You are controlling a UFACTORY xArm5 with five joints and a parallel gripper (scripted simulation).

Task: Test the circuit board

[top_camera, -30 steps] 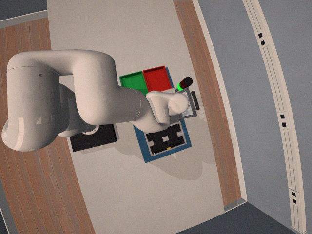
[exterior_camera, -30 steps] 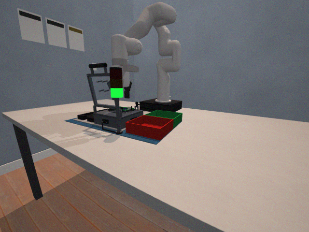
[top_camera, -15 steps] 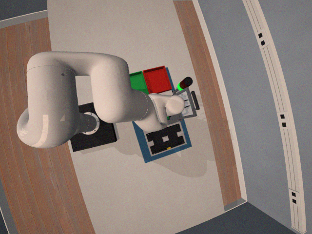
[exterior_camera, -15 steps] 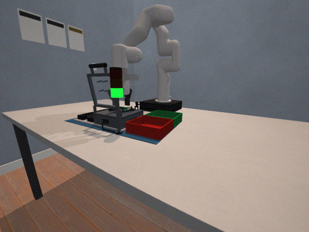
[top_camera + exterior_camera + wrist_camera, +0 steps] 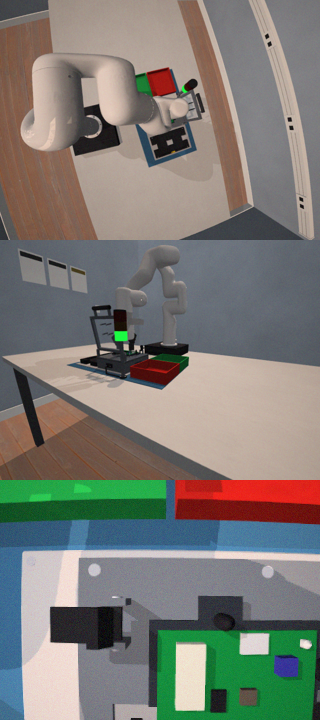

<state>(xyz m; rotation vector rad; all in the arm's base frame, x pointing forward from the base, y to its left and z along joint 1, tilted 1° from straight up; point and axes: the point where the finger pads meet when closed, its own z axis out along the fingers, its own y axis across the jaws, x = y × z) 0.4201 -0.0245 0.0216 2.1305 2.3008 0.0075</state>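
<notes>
Right now my hand is 10 mm above the green circuit board. From my hand the other things lie so: black block (70 mm behind, 50 mm to the left, 10 mm above); then red bin (30 mm ahead, 200 mm to the left, 70 mm below); then green bin (120 mm behind, 190 mm to the left, 70 mm below).
</notes>
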